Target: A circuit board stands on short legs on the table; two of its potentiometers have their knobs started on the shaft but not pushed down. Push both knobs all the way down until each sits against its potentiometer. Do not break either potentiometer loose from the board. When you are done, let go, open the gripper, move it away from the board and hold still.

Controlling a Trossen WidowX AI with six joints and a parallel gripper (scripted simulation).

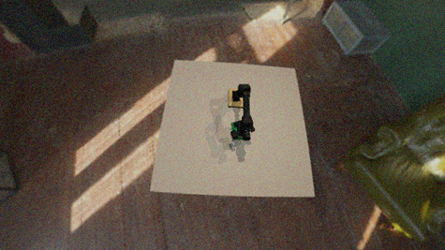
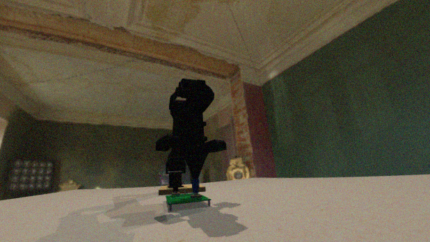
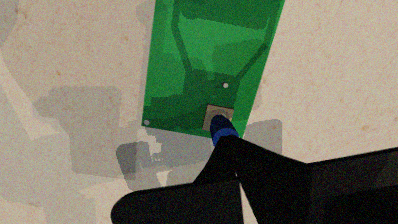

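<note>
Right now my gripper tip is 10 mm above the blue knob. Round my gripper tip: black knob: 110 mm behind, 30 mm to the right, 20 mm below; potentiometer: 20 mm below.
</note>
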